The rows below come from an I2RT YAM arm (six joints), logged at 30 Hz.
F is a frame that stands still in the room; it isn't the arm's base.
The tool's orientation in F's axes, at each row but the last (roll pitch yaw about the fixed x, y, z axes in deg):
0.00, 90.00, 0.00
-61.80, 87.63, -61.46
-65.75, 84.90, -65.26
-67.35, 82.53, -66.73
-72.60, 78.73, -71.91
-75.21, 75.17, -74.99
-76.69, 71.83, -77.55
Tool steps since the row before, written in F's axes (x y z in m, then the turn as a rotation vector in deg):
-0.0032, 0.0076, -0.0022, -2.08, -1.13, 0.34
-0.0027, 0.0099, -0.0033, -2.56, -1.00, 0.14
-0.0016, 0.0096, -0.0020, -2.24, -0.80, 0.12
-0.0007, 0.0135, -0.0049, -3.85, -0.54, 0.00
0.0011, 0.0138, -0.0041, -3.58, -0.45, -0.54
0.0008, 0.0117, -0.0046, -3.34, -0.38, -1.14
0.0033, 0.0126, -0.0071, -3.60, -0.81, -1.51
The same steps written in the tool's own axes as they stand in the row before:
0.0022, 0.0076, -0.0032, -0.34, -1.13, -2.08
0.0029, 0.0100, -0.0027, -0.15, -0.99, -2.56
0.0012, 0.0097, -0.0016, -0.14, -0.79, -2.24
0.0032, 0.0140, -0.0008, -0.13, -0.51, -3.85
0.0015, 0.0143, 0.0011, 0.40, -0.32, -3.61
0.0016, 0.0125, 0.0006, 0.97, -0.10, -3.41
0.0031, 0.0142, 0.0027, 1.44, -0.40, -3.70

